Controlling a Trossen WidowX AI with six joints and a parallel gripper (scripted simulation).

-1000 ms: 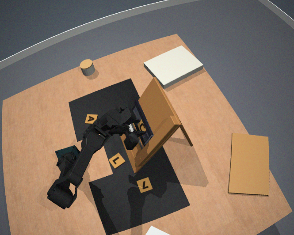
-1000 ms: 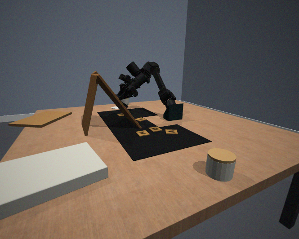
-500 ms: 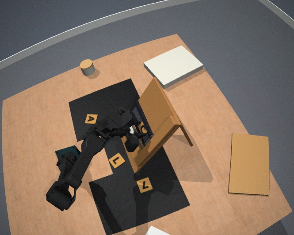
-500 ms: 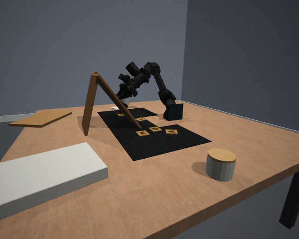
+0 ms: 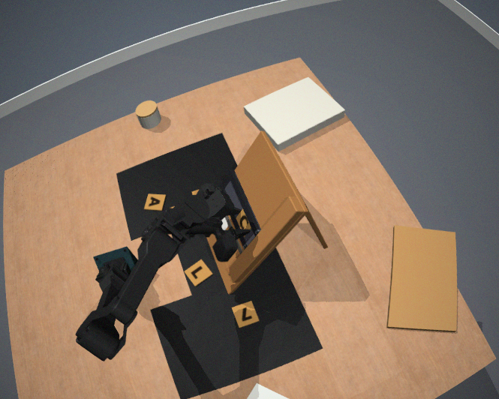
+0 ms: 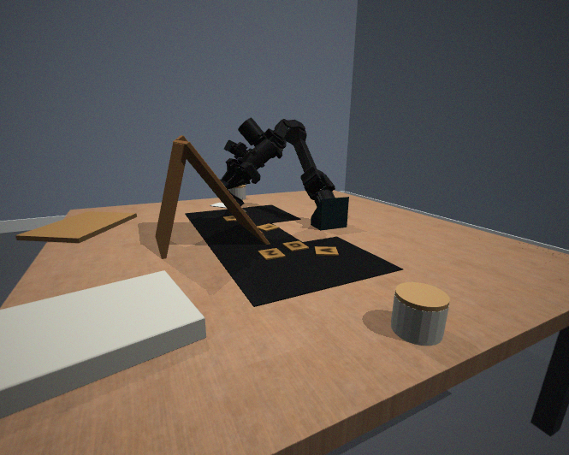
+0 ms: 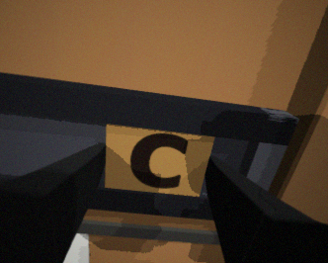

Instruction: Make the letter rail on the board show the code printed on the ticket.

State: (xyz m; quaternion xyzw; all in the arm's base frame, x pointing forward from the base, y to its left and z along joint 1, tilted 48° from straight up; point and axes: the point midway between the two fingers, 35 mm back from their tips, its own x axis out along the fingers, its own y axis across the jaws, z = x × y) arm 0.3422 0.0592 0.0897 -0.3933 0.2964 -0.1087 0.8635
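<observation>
Right now the white ticket is 80 mm to the left of my gripper tip, 80 mm below it and 60 mm behind it. The rest, counted from my gripper tip: flat tan panel (420 mm ahead, 270 mm to the right, 150 mm below); then black mat (170 mm behind, 150 mm below, 40 mm to the left); then tile (210 mm to the left, 150 mm below, 80 mm behind).
</observation>
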